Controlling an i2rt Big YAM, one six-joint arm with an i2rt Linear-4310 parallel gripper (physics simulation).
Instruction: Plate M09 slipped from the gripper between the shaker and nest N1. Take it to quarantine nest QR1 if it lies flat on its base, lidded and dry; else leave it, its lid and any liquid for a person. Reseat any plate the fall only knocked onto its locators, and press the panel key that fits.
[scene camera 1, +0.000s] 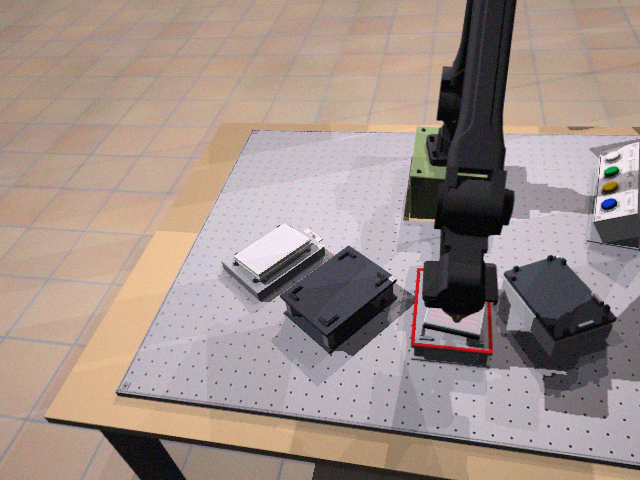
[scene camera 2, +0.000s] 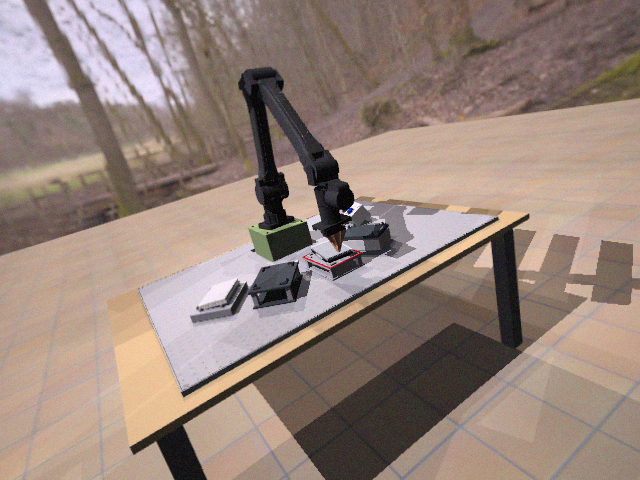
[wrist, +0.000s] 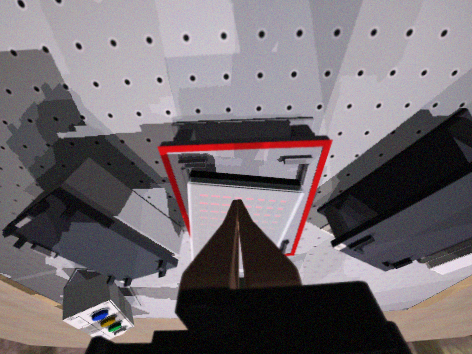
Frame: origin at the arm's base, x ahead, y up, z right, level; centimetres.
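Seen in the pictures: gripper, fingertip midpoint: (scene camera 1: 456, 319) (scene camera 2: 338, 251) (wrist: 237, 205); arm's base, link origin: (scene camera 2: 276, 224).
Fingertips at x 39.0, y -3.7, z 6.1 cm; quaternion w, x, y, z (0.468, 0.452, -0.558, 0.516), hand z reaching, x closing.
Note:
Offsets run from my fingertips to a thing's top centre. "spot": to the spot under its first point.
A pale plate with rows of pink wells {spot: dx -0.3, dy +0.0, dz +3.0 cm} (scene camera 1: 436, 318) (scene camera 2: 322, 251) (wrist: 207, 237) lies in the red-bordered nest {dx -3.7, dy -1.1, dz +0.0 cm} (scene camera 1: 452, 348) (scene camera 2: 316, 262) (wrist: 245, 145). It sits askew, one end edge standing above the nest floor with a dark gap beneath. My gripper (scene camera 1: 457, 319) (scene camera 2: 338, 250) (wrist: 237, 205) is shut and empty, fingertips pointing down at the plate's top; touching or just above, I cannot tell. A white plate {dx -19.8, dy -1.0, dz +31.2 cm} (scene camera 1: 273, 250) (scene camera 2: 219, 294) lies on a low grey base {dx -20.1, dy -2.3, dz +31.5 cm} (scene camera 1: 268, 290) (scene camera 2: 206, 316). Labels are unreadable, so I cannot tell which plate is M09.
A black nest with corner locators {dx -8.3, dy +0.2, dz +18.5 cm} (scene camera 1: 338, 291) (scene camera 2: 273, 276) (wrist: 405, 220) stands beside the red-bordered one. A dark block with pins {spot: dx -5.1, dy -0.2, dz -16.7 cm} (scene camera 1: 558, 289) (scene camera 2: 367, 230) (wrist: 95, 240) stands on the other side. The key panel {dx -29.5, dy +2.7, dz -35.3 cm} (scene camera 1: 617, 224) (wrist: 85, 295) has white, green, yellow and blue keys. The arm stands on a green block (scene camera 1: 423, 198) (scene camera 2: 279, 241).

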